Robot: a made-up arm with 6 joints. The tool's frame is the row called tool.
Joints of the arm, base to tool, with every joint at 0 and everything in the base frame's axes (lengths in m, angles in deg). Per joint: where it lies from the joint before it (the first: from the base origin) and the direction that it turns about. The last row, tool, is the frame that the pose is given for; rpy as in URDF.
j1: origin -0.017 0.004 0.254 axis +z
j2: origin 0.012 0.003 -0.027 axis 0.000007 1 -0.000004
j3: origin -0.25 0.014 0.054 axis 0.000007 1 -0.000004
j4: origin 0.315 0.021 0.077 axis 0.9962 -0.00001 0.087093
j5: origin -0.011 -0.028 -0.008 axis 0.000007 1 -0.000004
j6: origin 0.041 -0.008 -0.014 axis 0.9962 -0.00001 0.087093
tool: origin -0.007 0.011 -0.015 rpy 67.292 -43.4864 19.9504
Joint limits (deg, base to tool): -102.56..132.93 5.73..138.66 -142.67..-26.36 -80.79..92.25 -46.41..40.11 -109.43..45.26
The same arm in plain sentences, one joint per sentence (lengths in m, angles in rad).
The arm has six revolute joints in a row. What follows holds with every joint at zero, and every direction is one of the base frame's. The first joint lies 0.0170 m along -x and 0.0040 m along +y and 0.2540 m along +z from the base frame's origin and rotates about +z, from -1.7900 to 2.3201 rad. The second joint lies 0.0120 m along +x and 0.0030 m along +y and 0.0270 m along -z from the first joint and rotates about +y, from 0.1000 to 2.4201 rad. The third joint lies 0.2500 m along -x and 0.0140 m along +y and 0.0540 m along +z from the second joint and rotates about +y, from -2.4901 to -0.4601 rad. The fourth joint lies 0.3150 m along +x and 0.0210 m along +y and 0.0770 m along +z from the third joint and rotates about the direction (0.9962, 0, 0.0871), from -1.4101 to 1.6101 rad. The fifth joint lies 0.0110 m along -x and 0.0280 m along -y and 0.0080 m along -z from the fourth joint and rotates about +y, from -0.8100 to 0.7001 rad. The sixth joint lies 0.0410 m along +x and 0.0080 m along -y and 0.0140 m along -z from the fifth joint and rotates about the direction (0.9962, 0, 0.0871), from -1.9099 to 0.7899 rad. The tool frame, which is the frame that the pose is given for, lies 0.0070 m along -x and 0.0110 m along +y and 0.0150 m along -z from the sixth joint; its axes are the base frame's turned by roll 1.1745, pitch -0.7590 and yaw 0.3482 rad (as in URDF: about the fixed x, then y, then z).
